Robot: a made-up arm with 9 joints. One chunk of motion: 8 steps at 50 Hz.
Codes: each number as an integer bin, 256 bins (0 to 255) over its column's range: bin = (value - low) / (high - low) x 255, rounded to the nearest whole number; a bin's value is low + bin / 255 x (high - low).
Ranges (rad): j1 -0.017..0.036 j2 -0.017..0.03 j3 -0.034..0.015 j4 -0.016..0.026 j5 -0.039..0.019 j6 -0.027..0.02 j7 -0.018..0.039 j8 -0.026..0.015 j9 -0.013..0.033
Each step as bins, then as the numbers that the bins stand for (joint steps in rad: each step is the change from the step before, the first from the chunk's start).
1 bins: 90 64 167 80 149 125 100 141 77
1 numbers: 0.00171 -0.00520 -0.00191 -0.00282 -0.00511 -0.00396 0.00435 -0.00333 0.00089
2 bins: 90 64 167 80 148 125 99 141 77
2 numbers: 0.00171 -0.00520 -0.00191 -0.00282 -0.00534 -0.00396 0.00413 -0.00333 0.00089
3 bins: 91 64 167 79 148 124 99 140 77
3 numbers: 0.00191 -0.00520 -0.00191 -0.00299 -0.00534 -0.00415 0.00413 -0.00349 0.00089
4 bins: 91 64 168 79 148 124 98 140 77
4 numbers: 0.00191 -0.00520 -0.00172 -0.00299 -0.00534 -0.00415 0.00391 -0.00349 0.00089
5 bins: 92 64 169 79 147 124 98 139 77
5 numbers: 0.00212 -0.00520 -0.00153 -0.00299 -0.00556 -0.00415 0.00391 -0.00365 0.00089
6 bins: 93 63 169 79 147 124 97 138 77
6 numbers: 0.00233 -0.00539 -0.00153 -0.00299 -0.00556 -0.00415 0.00368 -0.00381 0.00089
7 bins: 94 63 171 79 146 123 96 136 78
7 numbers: 0.00254 -0.00539 -0.00114 -0.00299 -0.00579 -0.00433 0.00346 -0.00413 0.00107
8 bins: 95 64 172 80 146 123 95 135 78
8 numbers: 0.00275 -0.00520 -0.00095 -0.00282 -0.00579 -0.00433 0.00324 -0.00429 0.00107
